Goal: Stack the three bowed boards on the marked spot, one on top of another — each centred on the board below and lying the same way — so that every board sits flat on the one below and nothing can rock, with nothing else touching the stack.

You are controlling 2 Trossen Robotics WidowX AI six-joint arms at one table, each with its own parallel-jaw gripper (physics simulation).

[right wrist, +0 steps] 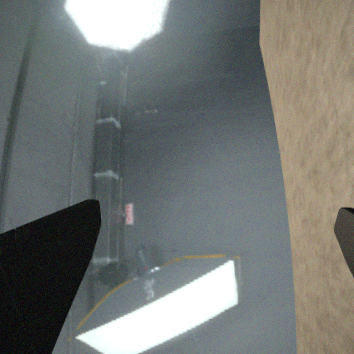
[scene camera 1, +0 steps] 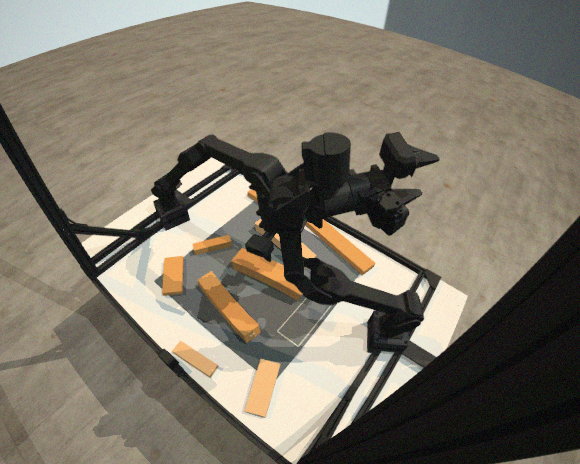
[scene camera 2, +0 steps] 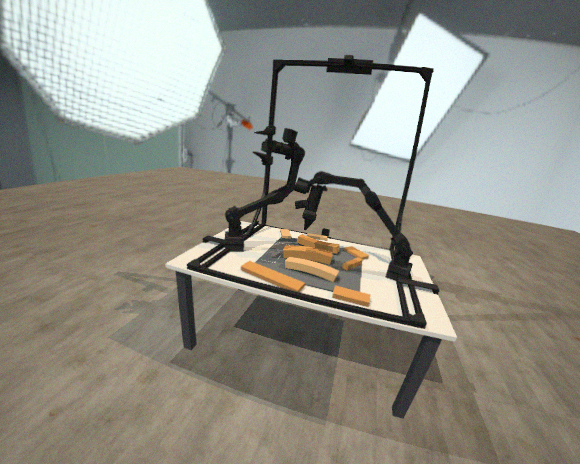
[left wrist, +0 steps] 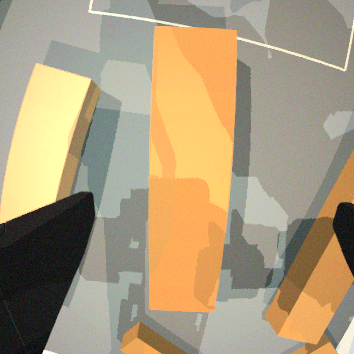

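Where they show: left gripper, fingertip midpoint: (scene camera 1: 277,249) (scene camera 2: 305,227) (left wrist: 218,209); right gripper, fingertip midpoint: (right wrist: 221,216) (scene camera 1: 429,175) (scene camera 2: 253,142); left arm's base, origin of the base link: (scene camera 1: 169,203) (scene camera 2: 401,263); right arm's base, origin of the base link: (scene camera 1: 391,327) (scene camera 2: 234,234).
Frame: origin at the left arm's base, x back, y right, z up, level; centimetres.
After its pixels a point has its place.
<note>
Three bowed orange boards lie apart. The middle one (scene camera 1: 265,272) @(x -44.1, y -13.9, z -1.3 cm) (scene camera 2: 307,253) @(x -42.1, y -18.7, z -2.3 cm) (left wrist: 190,150) @(x -46.2, y -17.3, z -1.3 cm) has one end over part of the marked spot's pale outline (scene camera 1: 288,338) @(x -63.7, y -8.8, z -6.8 cm) (left wrist: 140,19) @(x -54.1, y -26.6, z -6.8 cm) in the left wrist view. The paler board (scene camera 2: 311,268) @(x -33.4, y -29.9, z -3.1 cm) (left wrist: 42,145) @(x -40.8, y -28.1, z -2.3 cm) lies on one side of it, partly hidden by an arm in scene camera 1. The third board (scene camera 1: 227,305) @(x -46.8, y 1.0, z -3.0 cm) (left wrist: 317,285) @(x -40.7, y 0.3, z -2.6 cm) lies slanted on the other side. My left gripper (scene camera 2: 309,222) @(x -46.2, y -16.6, z 10.1 cm) (left wrist: 218,209) @(x -46.2, y -16.6, z 10.1 cm) is open and empty above the middle board, its fingers pointing down. My right gripper (scene camera 1: 430,176) @(x -71.7, y -29.7, z 48.0 cm) (scene camera 2: 257,143) @(x -71.7, y -29.7, z 48.0 cm) (right wrist: 221,216) @(x -71.7, y -29.7, z 48.0 cm) is open and empty, raised high, pointing away from the table.
A long straight plank (scene camera 1: 345,250) @(x -49.5, y -42.7, z -4.7 cm) (scene camera 2: 272,276) @(x -43.7, y -45.0, z -5.0 cm) lies beside the dark mat. Short blocks lie around: one (scene camera 1: 173,275) @(x -26.8, y 10.3, z -5.2 cm), a second (scene camera 1: 212,245) @(x -23.3, y -5.9, z -4.3 cm), a third (scene camera 1: 195,358) @(x -55.2, y 16.2, z -5.6 cm) and a fourth (scene camera 1: 263,387) @(x -71.8, y 5.0, z -5.4 cm). Another block (scene camera 2: 351,295) @(x -11.8, y -35.3, z -5.0 cm) lies near the table edge. A black frame (scene camera 2: 412,145) @(x -11.7, y 33.3, z 56.3 cm) rises over the table.
</note>
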